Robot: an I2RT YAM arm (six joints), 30 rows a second.
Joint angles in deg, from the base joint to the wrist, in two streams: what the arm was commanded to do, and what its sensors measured. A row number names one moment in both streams.
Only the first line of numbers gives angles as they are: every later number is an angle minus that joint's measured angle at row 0.
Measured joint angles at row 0:
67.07 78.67 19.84 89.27 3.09 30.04
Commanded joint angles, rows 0 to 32:
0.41 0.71 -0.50 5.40 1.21 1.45
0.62 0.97 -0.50 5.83 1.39 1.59
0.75 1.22 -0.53 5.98 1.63 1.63
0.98 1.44 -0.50 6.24 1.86 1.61
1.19 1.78 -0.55 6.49 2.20 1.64
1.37 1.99 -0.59 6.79 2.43 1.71
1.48 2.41 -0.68 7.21 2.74 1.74
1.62 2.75 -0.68 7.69 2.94 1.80
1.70 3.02 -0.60 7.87 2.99 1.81
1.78 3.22 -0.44 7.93 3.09 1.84
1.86 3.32 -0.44 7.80 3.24 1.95
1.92 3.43 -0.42 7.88 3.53 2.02
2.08 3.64 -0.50 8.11 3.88 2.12
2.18 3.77 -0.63 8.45 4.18 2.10
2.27 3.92 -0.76 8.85 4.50 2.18
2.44 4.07 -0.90 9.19 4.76 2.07
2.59 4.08 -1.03 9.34 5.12 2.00
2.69 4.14 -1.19 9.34 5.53 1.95
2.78 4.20 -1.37 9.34 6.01 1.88
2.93 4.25 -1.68 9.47 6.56 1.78
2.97 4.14 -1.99 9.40 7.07 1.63
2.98 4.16 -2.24 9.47 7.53 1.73
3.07 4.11 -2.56 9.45 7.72 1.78
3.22 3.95 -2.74 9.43 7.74 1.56
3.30 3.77 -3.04 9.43 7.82 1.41
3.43 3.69 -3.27 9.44 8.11 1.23
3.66 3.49 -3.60 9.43 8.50 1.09
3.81 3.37 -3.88 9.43 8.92 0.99
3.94 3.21 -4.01 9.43 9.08 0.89
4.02 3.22 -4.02 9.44 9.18 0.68
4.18 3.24 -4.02 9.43 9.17 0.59
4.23 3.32 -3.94 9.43 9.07 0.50
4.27 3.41 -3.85 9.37 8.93 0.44
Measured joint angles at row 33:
3.95 3.00 -3.65 2.61 9.31 0.79
